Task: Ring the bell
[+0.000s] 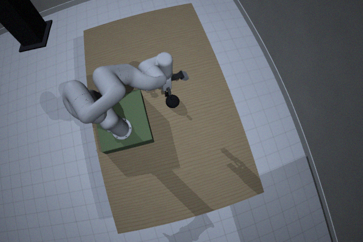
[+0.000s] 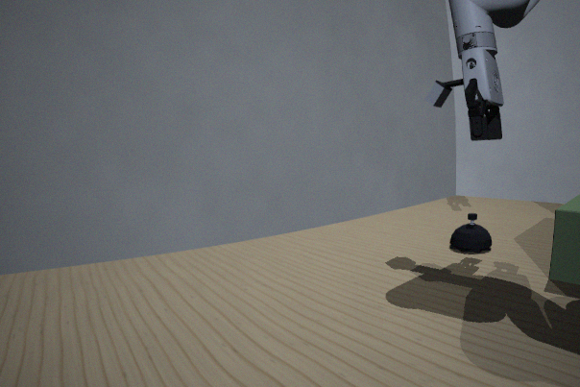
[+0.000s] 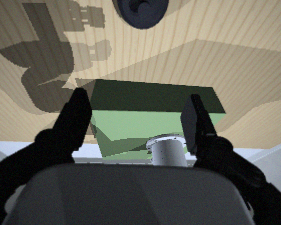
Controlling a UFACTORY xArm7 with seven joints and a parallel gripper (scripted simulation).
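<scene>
Now: hand 30 mm short of the small button and 160 mm above it. Round my hand: bell 30 mm ahead, 180 mm below.
</scene>
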